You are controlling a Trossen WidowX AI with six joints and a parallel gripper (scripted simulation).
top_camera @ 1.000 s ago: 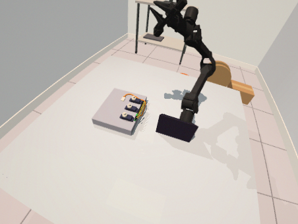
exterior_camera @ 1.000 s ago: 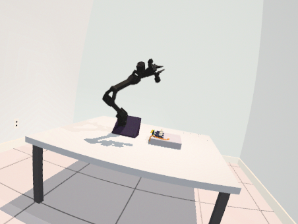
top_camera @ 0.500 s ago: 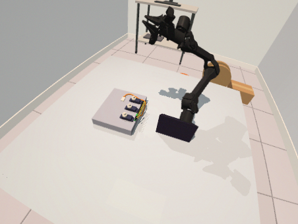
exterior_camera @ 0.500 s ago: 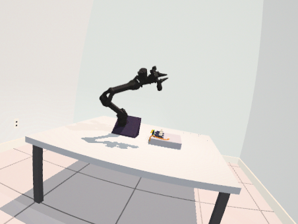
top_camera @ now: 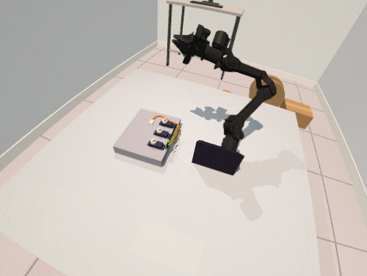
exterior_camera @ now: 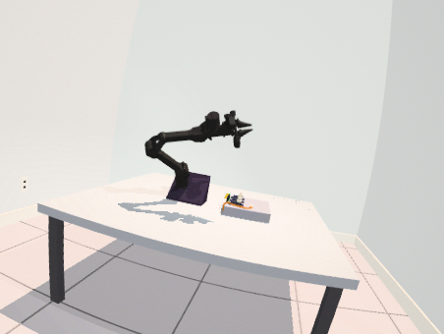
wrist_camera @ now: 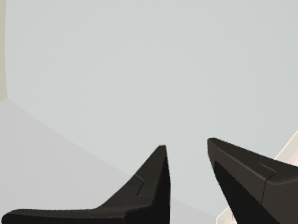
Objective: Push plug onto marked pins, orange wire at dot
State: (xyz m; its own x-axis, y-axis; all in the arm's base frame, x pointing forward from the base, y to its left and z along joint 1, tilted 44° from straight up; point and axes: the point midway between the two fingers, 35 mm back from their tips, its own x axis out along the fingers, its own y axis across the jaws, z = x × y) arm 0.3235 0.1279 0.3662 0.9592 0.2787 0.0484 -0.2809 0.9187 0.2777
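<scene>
My gripper tip is 390 mm above the green band, 200 mm to the right of it and 70 mm past it. Round my gripper tip: grey printed holder 430 mm below, 150 mm to the left, 90 mm ahead.
</scene>
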